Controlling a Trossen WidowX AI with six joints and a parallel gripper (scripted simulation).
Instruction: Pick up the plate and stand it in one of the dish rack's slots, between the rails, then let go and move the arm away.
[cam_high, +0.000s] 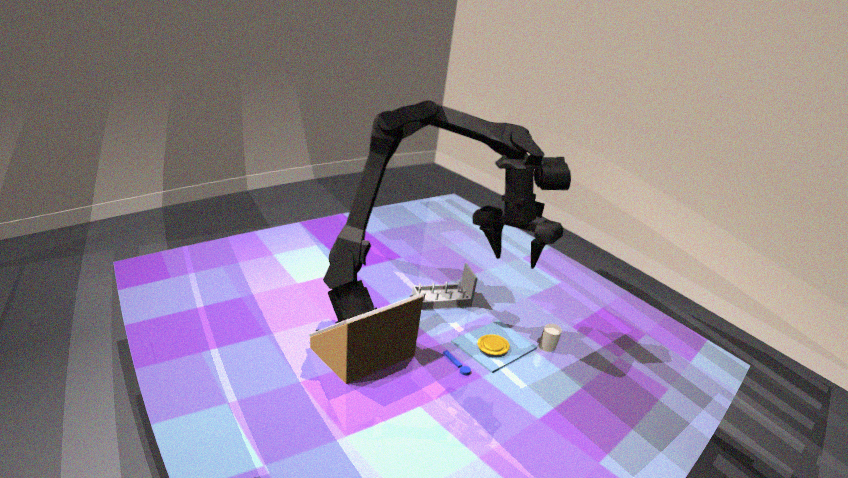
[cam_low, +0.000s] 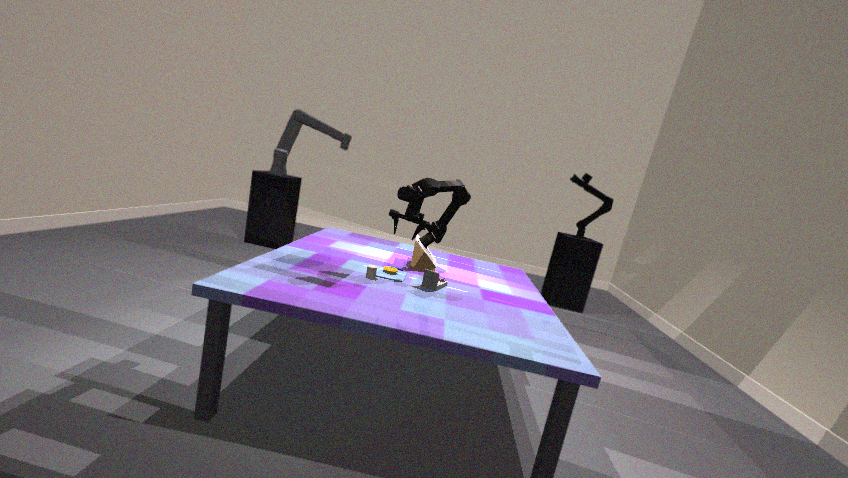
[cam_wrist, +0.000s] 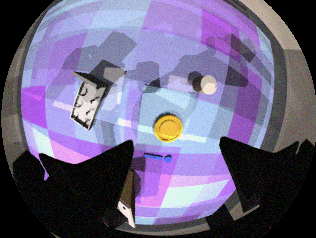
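Now: the yellow plate 5 cm behind my gripper tip, 3 cm to the right of it and 17 cm below it. Also, from my gripper tip: beige cylinder: 8 cm ahead, 10 cm to the right, 16 cm below; grey dish rack: 1 cm behind, 18 cm to the left, 17 cm below; blue spoon: 15 cm behind, 3 cm to the right, 19 cm below.
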